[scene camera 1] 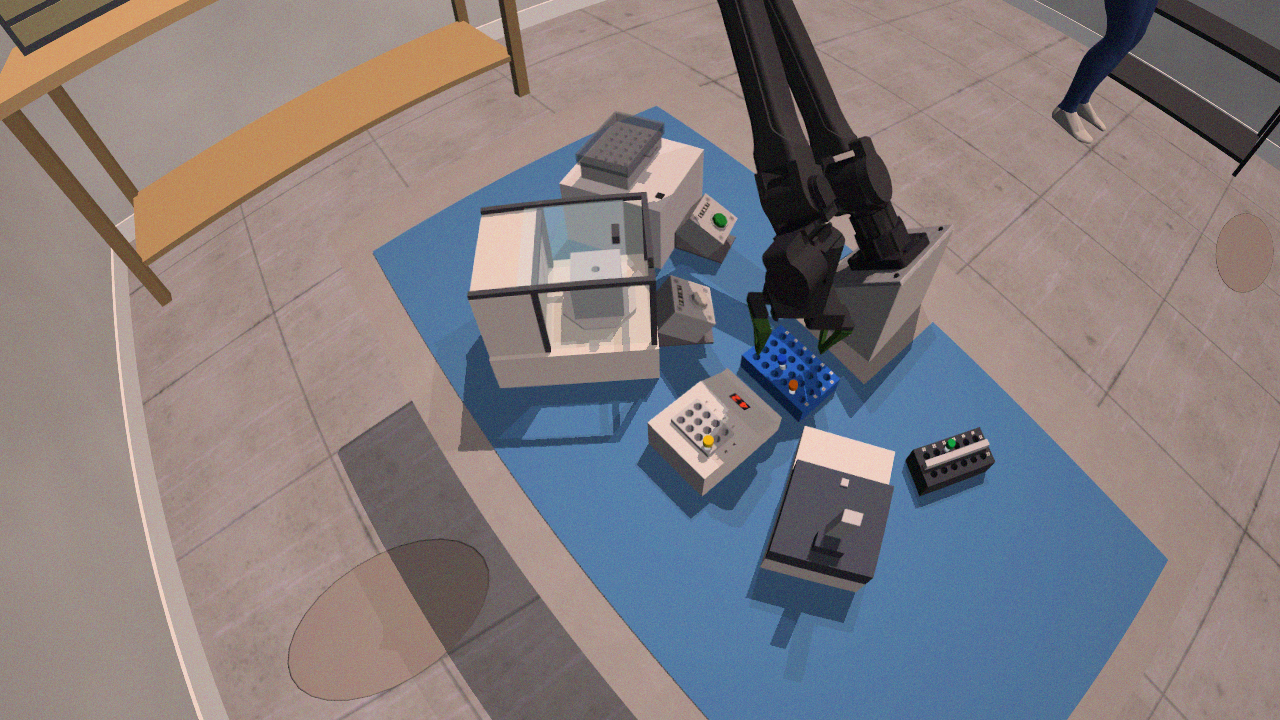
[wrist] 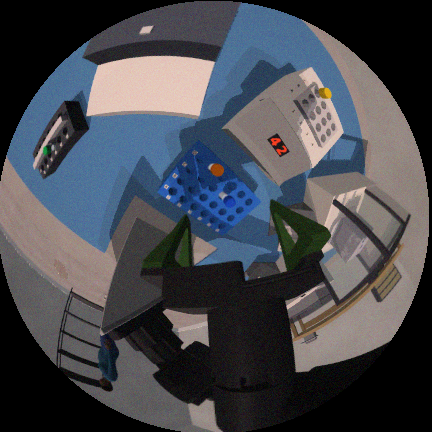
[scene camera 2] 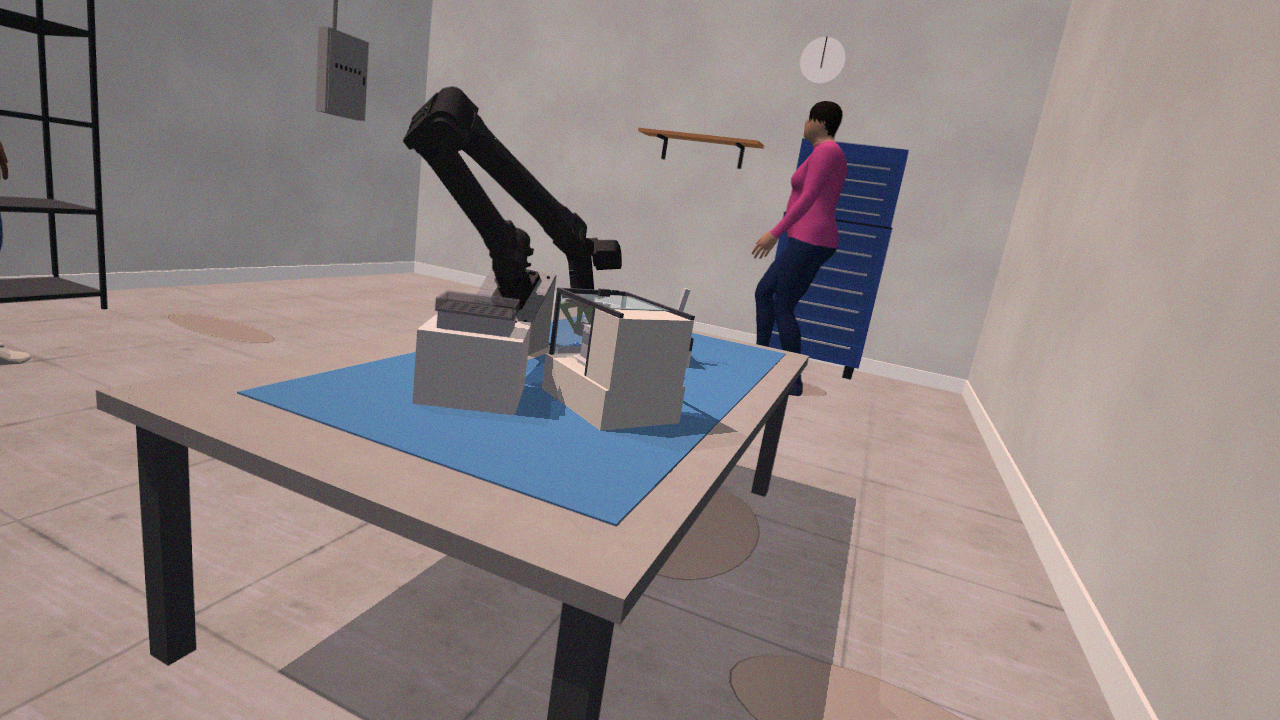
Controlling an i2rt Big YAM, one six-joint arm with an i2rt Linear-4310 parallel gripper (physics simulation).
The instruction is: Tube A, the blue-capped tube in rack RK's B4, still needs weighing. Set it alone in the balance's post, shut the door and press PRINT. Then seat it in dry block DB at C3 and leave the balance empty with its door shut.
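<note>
The blue-capped tube stands in the blue rack, with an orange-capped tube in another hole. My gripper is open and empty, above the rack, its fingers on either side of the blue cap in the wrist view. The dry block shows a red 42 and holds a yellow-capped tube. The balance shows no tube on its pan; I cannot tell its door's state.
Beside the balance stand a green-button box and a knob box; their labels are hard to read. A white box with a grey tray stands behind. A dark-lidded box and a black rack stand beyond the rack.
</note>
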